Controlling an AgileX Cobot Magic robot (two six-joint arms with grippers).
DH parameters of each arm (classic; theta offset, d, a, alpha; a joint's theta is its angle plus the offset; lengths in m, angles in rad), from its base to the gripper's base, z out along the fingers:
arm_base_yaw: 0 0.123 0 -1.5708
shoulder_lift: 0.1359 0 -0.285 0
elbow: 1.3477 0 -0.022 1.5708
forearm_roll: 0 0.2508 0 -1.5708
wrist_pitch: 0 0 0.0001 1.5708
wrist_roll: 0 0.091 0 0
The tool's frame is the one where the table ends.
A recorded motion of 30 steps. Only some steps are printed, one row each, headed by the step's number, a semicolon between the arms.
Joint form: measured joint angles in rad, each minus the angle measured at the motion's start. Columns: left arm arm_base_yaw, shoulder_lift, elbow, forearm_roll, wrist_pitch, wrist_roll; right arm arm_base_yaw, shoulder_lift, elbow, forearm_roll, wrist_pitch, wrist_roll.
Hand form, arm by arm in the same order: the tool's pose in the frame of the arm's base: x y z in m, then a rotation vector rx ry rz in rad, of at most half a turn. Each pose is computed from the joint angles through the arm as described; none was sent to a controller.
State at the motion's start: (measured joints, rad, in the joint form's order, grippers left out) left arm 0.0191 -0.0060 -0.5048 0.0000 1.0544 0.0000; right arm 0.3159 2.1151 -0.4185 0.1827 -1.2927 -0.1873
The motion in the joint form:
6: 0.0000 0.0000 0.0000 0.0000 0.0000 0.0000; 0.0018 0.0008 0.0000 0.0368 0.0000 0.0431
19: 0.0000 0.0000 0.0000 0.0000 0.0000 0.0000; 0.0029 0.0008 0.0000 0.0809 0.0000 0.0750
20: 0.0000 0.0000 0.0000 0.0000 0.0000 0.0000; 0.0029 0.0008 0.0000 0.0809 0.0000 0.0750
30: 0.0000 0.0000 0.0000 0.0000 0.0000 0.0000; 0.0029 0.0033 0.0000 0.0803 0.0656 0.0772
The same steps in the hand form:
6: -0.0061 -0.0001 0.2791 -0.0194 2.0271 0.0121; 0.2680 0.0681 0.0645 -0.2342 1.8729 -0.0394
19: -0.0061 -0.0001 0.2791 -0.0194 2.0271 0.0121; 0.2682 0.0645 0.0646 -0.1650 1.8800 -0.0486
20: -0.0061 -0.0001 0.2791 -0.0194 2.0271 0.0121; 0.2682 0.0645 0.0646 -0.1650 1.8800 -0.0486
30: -0.0061 -0.0001 0.2791 -0.0194 2.0271 0.0121; 0.2660 0.0644 0.0583 -0.1694 1.9479 -0.0463

